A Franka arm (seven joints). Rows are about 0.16 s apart.
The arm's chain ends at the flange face. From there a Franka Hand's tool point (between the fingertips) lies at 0.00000 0.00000 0.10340 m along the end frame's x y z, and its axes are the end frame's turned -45 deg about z.
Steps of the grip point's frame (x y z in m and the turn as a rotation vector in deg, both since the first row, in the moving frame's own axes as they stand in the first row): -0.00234 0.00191 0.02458 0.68 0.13 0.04; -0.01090 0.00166 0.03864 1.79 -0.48 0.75; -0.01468 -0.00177 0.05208 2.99 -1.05 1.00; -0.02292 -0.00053 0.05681 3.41 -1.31 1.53; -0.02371 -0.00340 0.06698 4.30 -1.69 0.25
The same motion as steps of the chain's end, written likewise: 0.00040 0.00404 0.02459 0.57 -0.39 0.04; -0.00365 0.01057 0.03869 0.93 -1.61 0.75; -0.00650 0.01165 0.05224 1.37 -2.86 1.00; -0.01060 0.01859 0.05702 1.48 -3.34 1.53; -0.01154 0.01770 0.06732 1.85 -4.24 0.25
